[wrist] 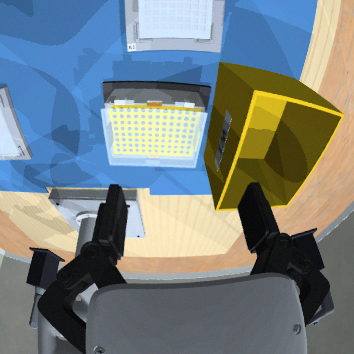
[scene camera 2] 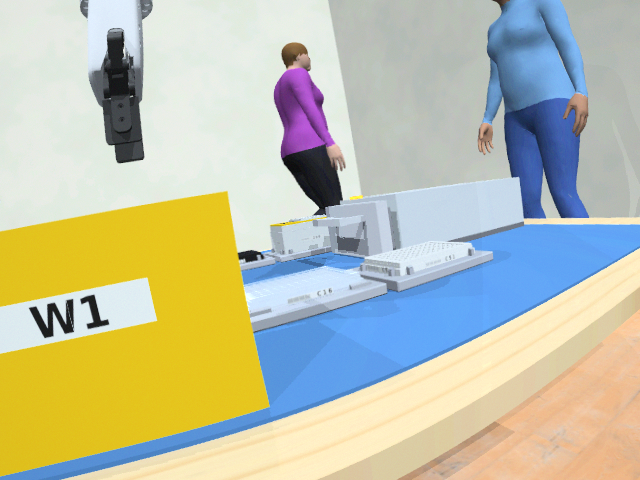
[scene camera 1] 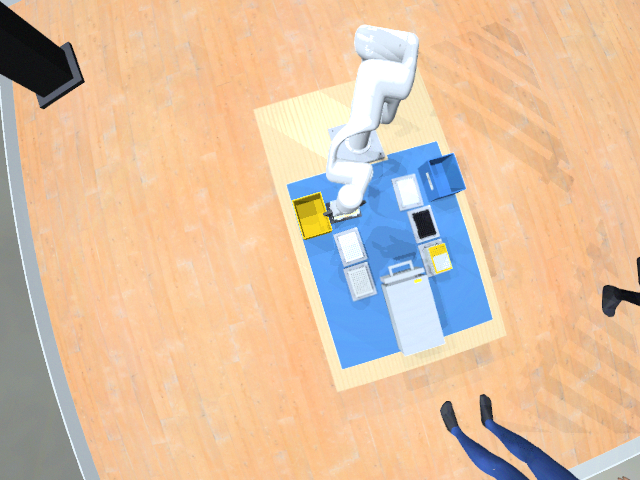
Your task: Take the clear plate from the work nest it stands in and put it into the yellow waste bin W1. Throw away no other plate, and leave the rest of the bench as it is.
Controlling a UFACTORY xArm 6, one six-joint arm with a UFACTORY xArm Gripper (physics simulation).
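Note:
A clear-edged plate with a yellow dotted grid stands in a dark-rimmed nest, close beside the yellow bin W1. The arm partly covers this plate in scene camera 1, and it does not show in scene camera 2. The bin's inside shows no plate. My gripper is open and empty, high above the bench over the plate's area. In the wrist view its fingers show below the plate, the right fingertip overlapping the bin's lower edge.
A pale plate marked C16 and another plate stand in nests. A white plate, a black plate, a yellow-white box, a blue bin and a grey machine stand further off.

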